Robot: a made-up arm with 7 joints.
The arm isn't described. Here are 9 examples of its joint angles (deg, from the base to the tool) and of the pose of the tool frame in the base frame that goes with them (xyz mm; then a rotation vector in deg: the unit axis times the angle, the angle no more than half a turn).
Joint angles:
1: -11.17 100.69 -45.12 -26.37 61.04 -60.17 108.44
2: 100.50 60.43 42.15 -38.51 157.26 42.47 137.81
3: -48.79 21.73 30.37 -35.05 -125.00 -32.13 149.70
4: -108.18 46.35 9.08 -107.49 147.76 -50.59 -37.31
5: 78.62 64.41 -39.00 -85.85 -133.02 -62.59 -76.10
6: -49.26 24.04 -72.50 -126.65 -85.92 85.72 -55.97
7: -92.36 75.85 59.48 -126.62 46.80 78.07 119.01
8: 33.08 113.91 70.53 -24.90 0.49 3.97 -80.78
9: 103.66 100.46 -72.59 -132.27 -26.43 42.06 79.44
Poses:
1: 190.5 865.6 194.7 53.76 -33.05 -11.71
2: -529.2 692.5 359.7 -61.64 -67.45 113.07
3: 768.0 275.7 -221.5 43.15 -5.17 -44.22
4: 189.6 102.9 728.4 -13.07 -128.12 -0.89
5: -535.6 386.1 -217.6 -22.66 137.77 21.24
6: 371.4 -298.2 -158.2 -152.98 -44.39 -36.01
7: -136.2 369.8 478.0 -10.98 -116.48 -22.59
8: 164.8 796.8 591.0 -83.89 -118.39 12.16
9: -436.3 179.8 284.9 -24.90 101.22 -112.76
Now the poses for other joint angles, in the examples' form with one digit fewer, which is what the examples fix.
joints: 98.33 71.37 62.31 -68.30 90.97 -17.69 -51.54
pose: -123 785 266 119.0 89.4 -17.2
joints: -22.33 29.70 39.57 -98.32 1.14 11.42 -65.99
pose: 524 450 -6 147.6 53.9 9.6
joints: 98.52 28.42 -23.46 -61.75 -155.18 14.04 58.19
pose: -802 76 -33 -47.7 -10.6 150.1
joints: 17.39 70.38 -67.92 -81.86 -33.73 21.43 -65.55
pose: -90 489 -459 -59.1 11.5 71.2
